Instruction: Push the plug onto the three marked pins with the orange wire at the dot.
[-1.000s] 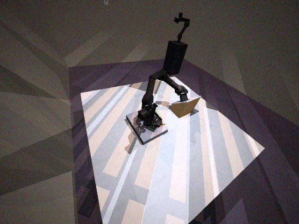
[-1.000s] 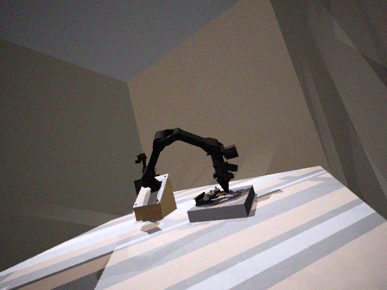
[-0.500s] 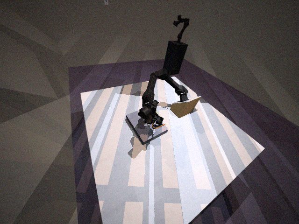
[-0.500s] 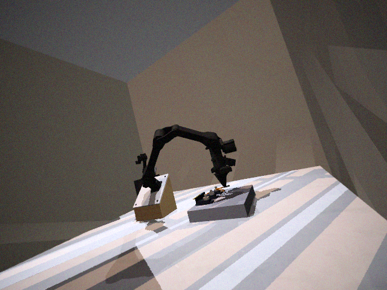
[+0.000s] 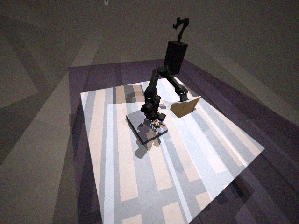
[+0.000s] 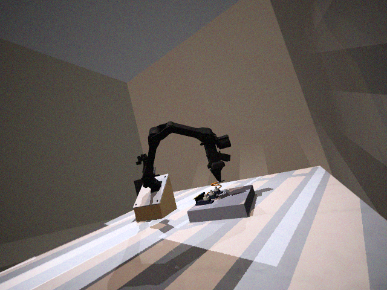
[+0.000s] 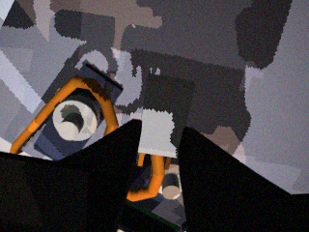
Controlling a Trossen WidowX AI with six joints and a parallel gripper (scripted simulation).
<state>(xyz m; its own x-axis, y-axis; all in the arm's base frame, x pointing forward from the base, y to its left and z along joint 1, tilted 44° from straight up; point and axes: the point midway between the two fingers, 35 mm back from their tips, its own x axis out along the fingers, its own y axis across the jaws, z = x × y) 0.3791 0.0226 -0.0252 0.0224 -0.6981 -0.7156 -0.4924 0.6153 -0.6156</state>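
Now: the blue band 100 mm behind my gripper tip, 40 mm below it and 30 mm to the right of it. From my gripper tip the other things lie so: grey printed holder: 90 mm below, 60 mm ahead, 40 mm to the right.
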